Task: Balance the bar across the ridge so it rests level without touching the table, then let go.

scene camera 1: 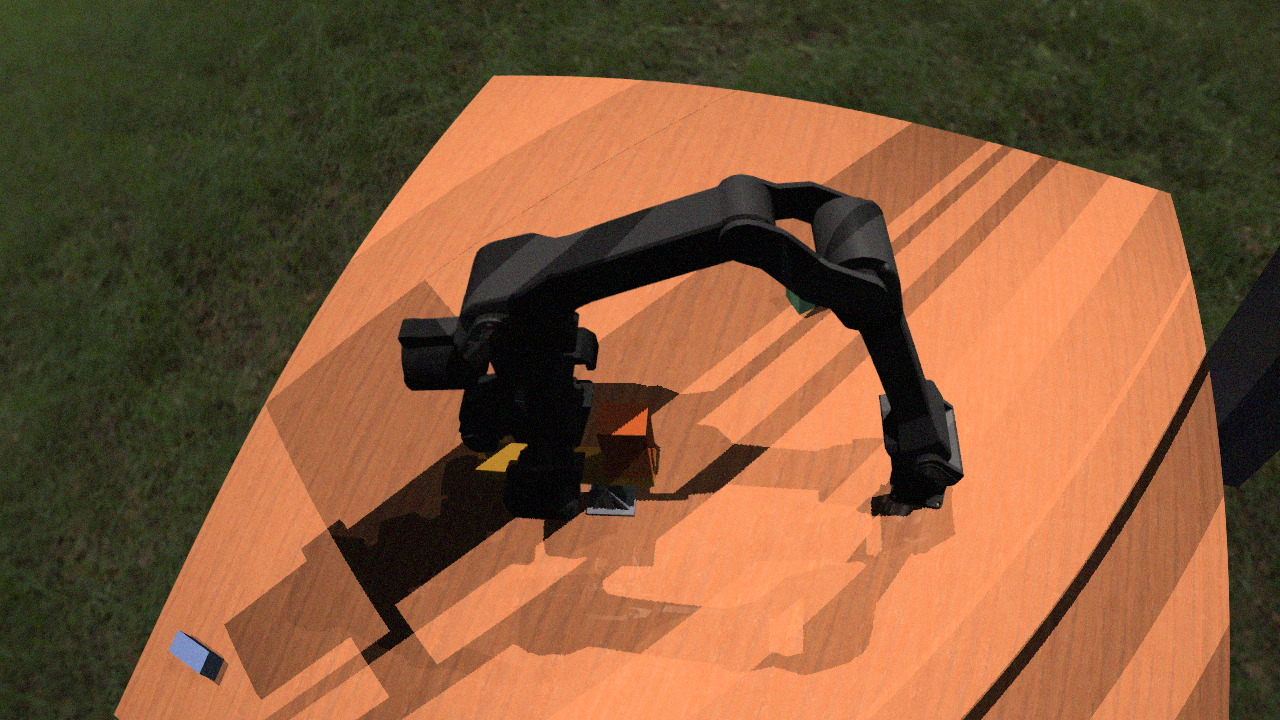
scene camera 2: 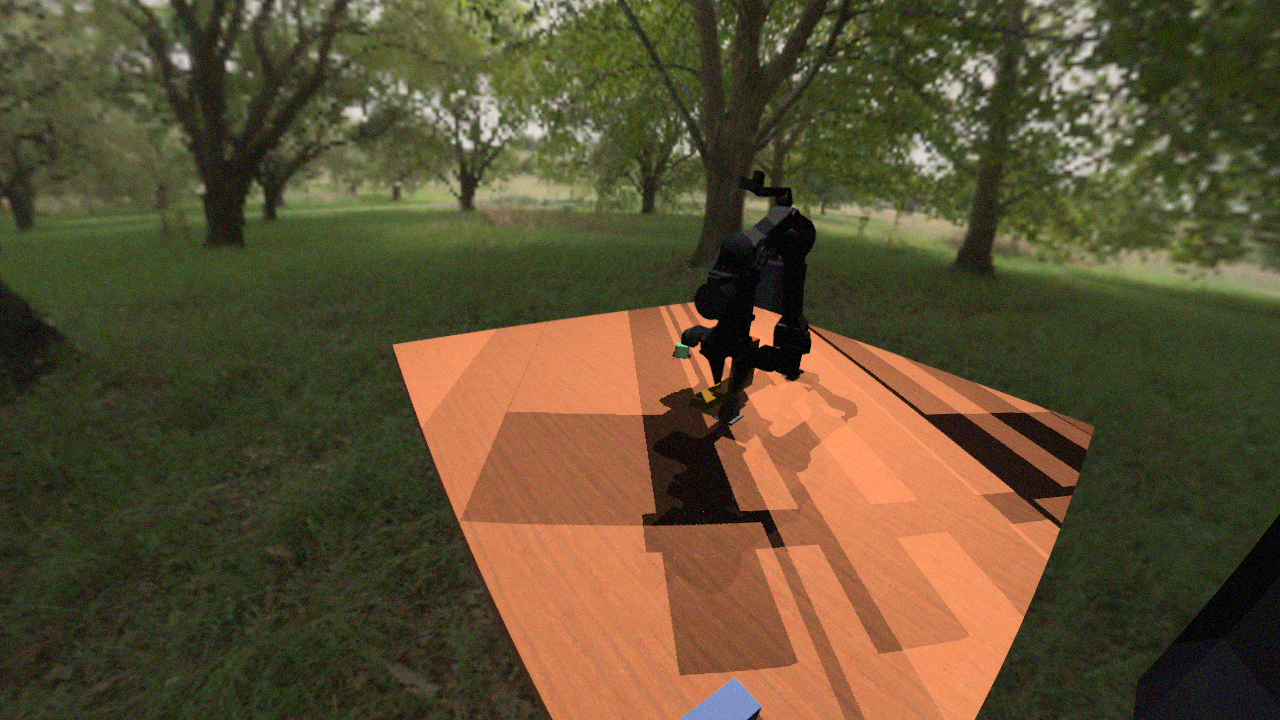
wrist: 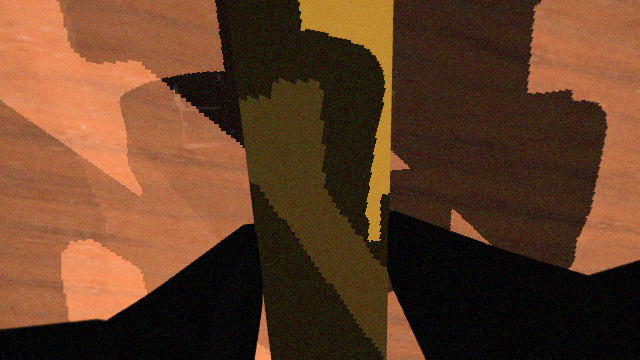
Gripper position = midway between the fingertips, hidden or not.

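A yellow bar is carried by the gripper (scene camera 1: 571, 465), (scene camera 2: 725, 389), (wrist: 320, 233).
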